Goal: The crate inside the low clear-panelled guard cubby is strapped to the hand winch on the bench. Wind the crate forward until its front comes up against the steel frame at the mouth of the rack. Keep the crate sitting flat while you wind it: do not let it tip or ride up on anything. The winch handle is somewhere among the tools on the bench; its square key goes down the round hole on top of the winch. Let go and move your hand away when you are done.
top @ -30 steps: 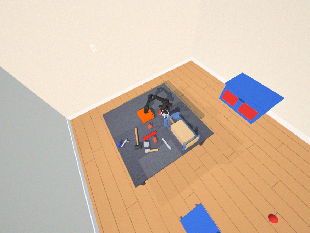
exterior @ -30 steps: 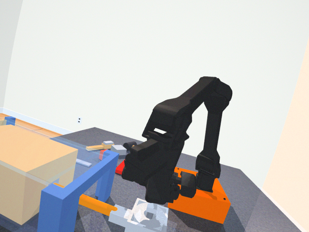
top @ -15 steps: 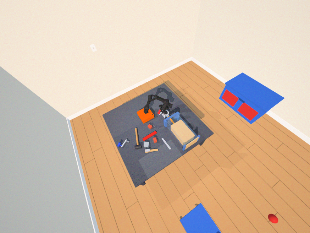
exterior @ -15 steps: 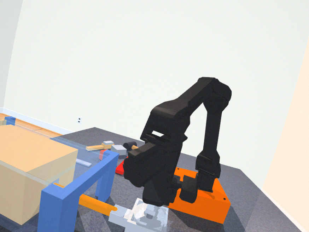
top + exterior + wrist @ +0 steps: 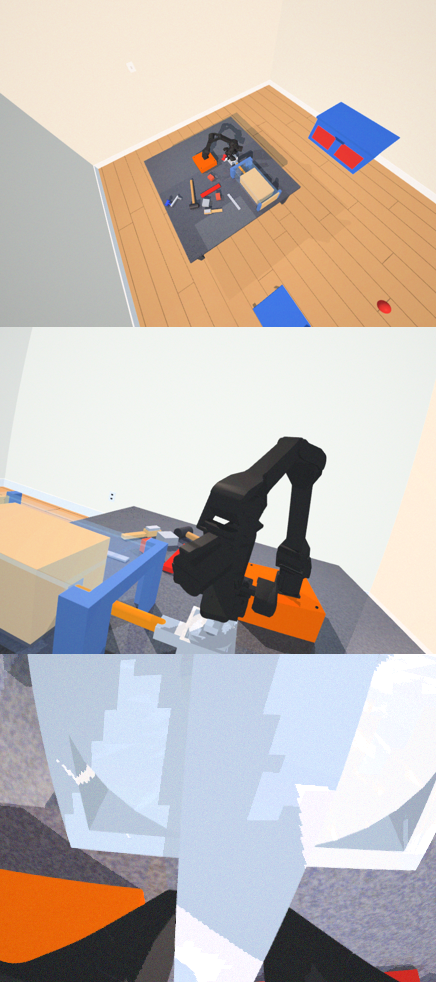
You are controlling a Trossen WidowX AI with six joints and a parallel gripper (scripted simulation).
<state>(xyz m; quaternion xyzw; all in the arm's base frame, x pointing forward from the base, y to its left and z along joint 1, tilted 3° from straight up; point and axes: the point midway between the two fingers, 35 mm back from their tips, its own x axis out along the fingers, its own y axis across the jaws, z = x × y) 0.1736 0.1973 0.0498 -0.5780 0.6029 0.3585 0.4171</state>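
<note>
Now: the red knob 5 cm above my gripper tip and 3 cm to the right of it. Round my gripper tip: blue frame 16 cm ahead, 7 cm to the left, 2 cm above; then white winch 6 cm to the left, 6 cm below, 1 cm behind; then winch handle 2 cm above.
</note>
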